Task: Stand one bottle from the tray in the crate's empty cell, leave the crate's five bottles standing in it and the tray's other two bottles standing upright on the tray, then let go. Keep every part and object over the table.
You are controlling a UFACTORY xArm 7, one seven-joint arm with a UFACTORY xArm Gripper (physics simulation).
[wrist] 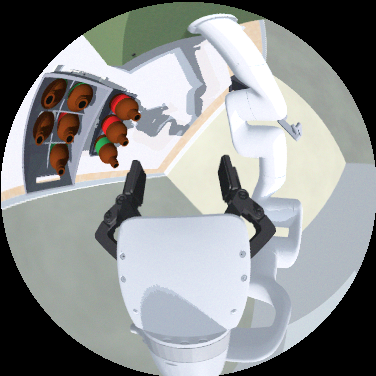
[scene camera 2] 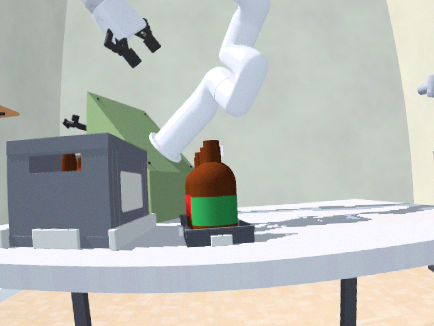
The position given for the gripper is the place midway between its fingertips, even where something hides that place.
Observation:
In view: the gripper [scene camera 2: 147, 57], a green-labelled bottle [scene camera 2: 213, 185] and a low strip [scene camera 2: 124, 234].
The gripper is seen too in the wrist view [wrist: 180, 164].

